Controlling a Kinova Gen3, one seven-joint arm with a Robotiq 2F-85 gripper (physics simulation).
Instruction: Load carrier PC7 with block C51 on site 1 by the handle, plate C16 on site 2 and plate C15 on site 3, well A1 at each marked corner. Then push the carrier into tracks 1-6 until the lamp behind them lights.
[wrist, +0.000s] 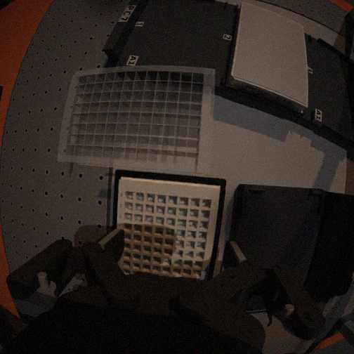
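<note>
The dark carrier PC7 lies across the top of the view, with site labels 1, 2 and 3. A pale plate with a flat top sits on site 2; its code does not show. Site 1 and the visible part of site 3 hold no plate. A cream block with square wells lies in a black-rimmed holder at bottom centre; no code is readable. A translucent gridded plate lies between it and site 1. My gripper is open and empty, its fingertips appearing either side of the cream block, whose near end it hides.
A dark, empty-looking holder stands right of the cream block, close to the right finger. A perforated grey deck extends at the left, with an orange edge beyond. The tracks and the lamp do not show.
</note>
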